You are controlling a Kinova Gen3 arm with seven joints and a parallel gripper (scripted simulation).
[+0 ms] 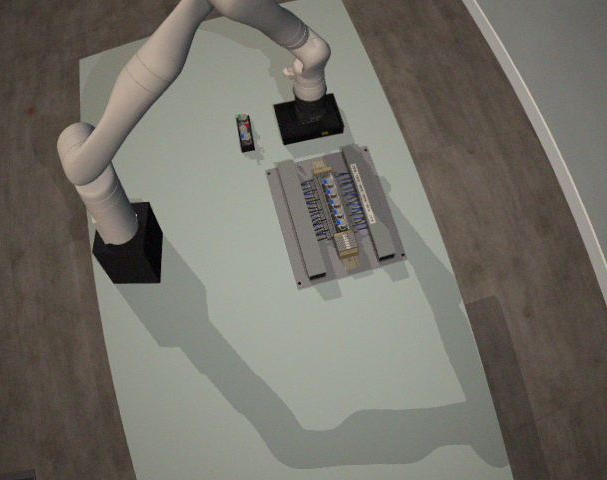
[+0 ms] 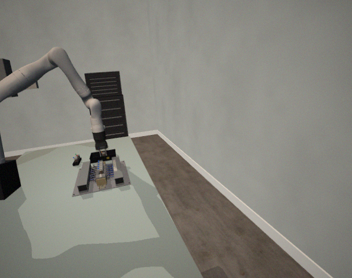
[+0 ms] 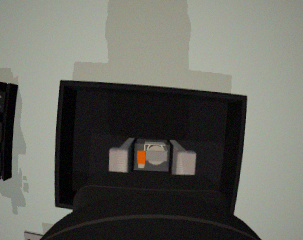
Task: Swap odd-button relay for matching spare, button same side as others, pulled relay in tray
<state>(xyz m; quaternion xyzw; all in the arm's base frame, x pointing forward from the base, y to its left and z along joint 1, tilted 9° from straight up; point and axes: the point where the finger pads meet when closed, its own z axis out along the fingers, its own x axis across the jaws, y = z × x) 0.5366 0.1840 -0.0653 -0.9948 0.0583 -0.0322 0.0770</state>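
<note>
The black tray is 20 mm below my hand. From my hand the other things lie so: spare holder (170 mm behind, 30 mm to the left, 20 mm below).
</note>
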